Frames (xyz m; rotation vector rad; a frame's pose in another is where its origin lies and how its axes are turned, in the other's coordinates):
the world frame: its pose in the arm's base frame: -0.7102 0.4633 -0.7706 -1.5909 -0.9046 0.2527
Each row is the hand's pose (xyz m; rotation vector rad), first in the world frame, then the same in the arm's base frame.
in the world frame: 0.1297 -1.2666 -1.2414 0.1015 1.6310 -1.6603
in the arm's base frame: -0.3656 -0.4131 0.7378 -0.1435 -0.4939 -1.8121
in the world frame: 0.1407 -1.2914 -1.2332 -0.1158 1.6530 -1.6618
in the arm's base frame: -0.3733 -0.4005 0.7619 -0.2609 -0.5097 -1.9490
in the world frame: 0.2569 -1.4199 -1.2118 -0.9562 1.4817 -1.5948
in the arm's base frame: -0.3607 -0.3111 0.9113 -0.8145 -0.7180 -2.3746
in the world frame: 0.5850 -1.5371 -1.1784 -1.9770 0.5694 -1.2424
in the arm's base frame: -0.2088 -0.0707 1.1154 1.5512 1.2006 1.9961
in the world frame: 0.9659 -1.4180 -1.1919 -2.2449 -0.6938 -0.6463
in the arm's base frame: 0.1034 0.1777 1.1322 1.5532 1.3796 0.6552
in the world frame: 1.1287 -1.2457 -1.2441 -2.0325 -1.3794 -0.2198
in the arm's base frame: 0.3149 0.2532 1.0401 1.4457 1.4081 -0.1056
